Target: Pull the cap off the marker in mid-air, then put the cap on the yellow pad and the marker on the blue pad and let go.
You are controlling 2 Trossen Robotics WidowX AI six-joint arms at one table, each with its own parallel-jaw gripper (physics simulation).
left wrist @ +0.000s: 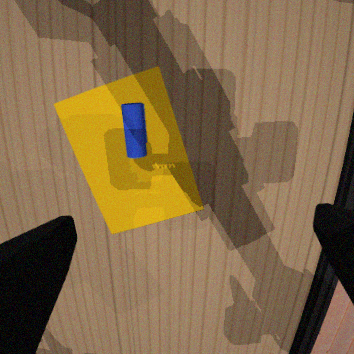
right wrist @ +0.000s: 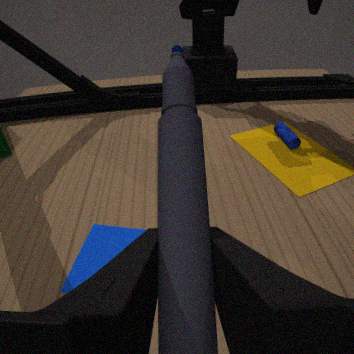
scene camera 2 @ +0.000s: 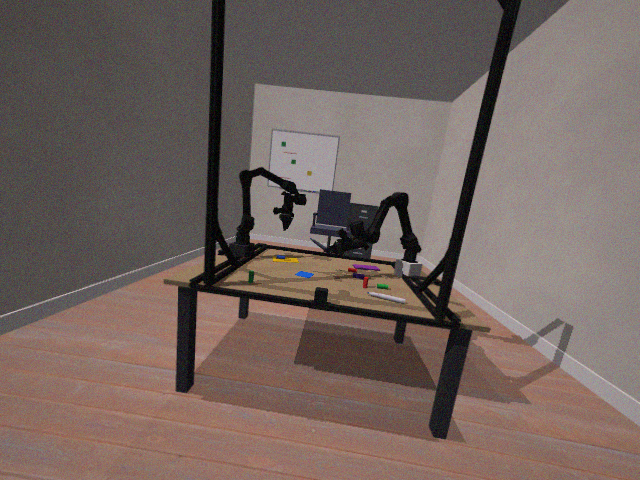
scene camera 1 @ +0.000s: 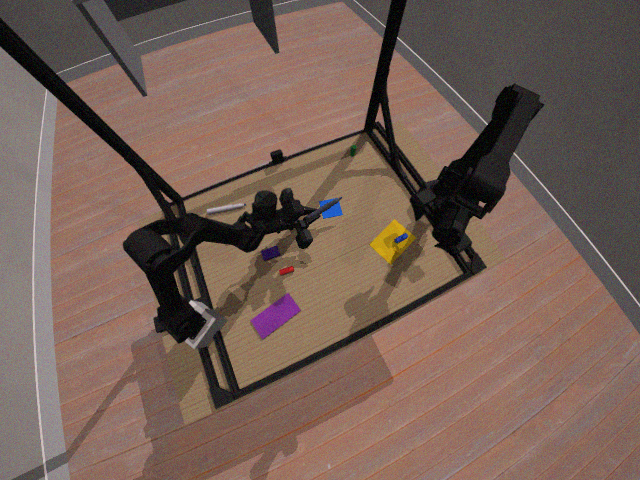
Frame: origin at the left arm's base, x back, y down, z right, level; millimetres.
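Where they show: left gripper, fingertip midpoint: (left wrist: 195,221) (right wrist: 347,15) (scene camera 2: 285,229) (scene camera 1: 426,232); right gripper, fingertip midpoint: (right wrist: 182,238) (scene camera 2: 323,250) (scene camera 1: 318,213); left arm's base, origin of the base link: (right wrist: 207,50) (scene camera 2: 242,243) (scene camera 1: 441,190); right arm's base, origin of the base link: (scene camera 2: 409,261) (scene camera 1: 192,324).
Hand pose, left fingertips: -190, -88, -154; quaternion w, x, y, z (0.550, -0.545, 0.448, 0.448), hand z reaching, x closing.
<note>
Each offset is from my left fingertips to the top centre of the thing, as dx, dy, dz.
The blue cap @(-2, +150, +45) (scene camera 1: 401,238) (scene camera 2: 280,256) (left wrist: 134,130) (right wrist: 287,135) lies on its side on the yellow pad (scene camera 1: 387,253) (left wrist: 90,115) (right wrist: 300,185). My left gripper (scene camera 1: 434,233) (scene camera 2: 285,226) (left wrist: 195,221) is open and empty, high above the table beside the pad. My right gripper (scene camera 1: 310,218) (scene camera 2: 336,250) (right wrist: 182,238) is shut on the dark grey marker (scene camera 1: 326,207) (scene camera 2: 321,244) (right wrist: 182,175), which is uncapped with a blue tip pointing away from the gripper. It is held in the air; in scene camera 1 it overlaps the blue pad @(-207, +168, +244) (scene camera 1: 334,212) (scene camera 2: 304,274) (right wrist: 107,250).
A white pen @(-588, +148, +363) (scene camera 1: 225,208) (scene camera 2: 387,297), a dark violet block @(-468, +154, +134) (scene camera 1: 270,253), a red cylinder @(-429, +148, +57) (scene camera 1: 286,270), a purple mat @(-503, +161, -75) (scene camera 1: 275,316) and an upright green cylinder @(-34, +120, +464) (scene camera 1: 353,150) (scene camera 2: 251,276) are on the table. Another red cylinder @(-502, +120, +268) (scene camera 2: 365,282) stands near a lying green one @(-583, +148, +237) (scene camera 2: 382,286).
</note>
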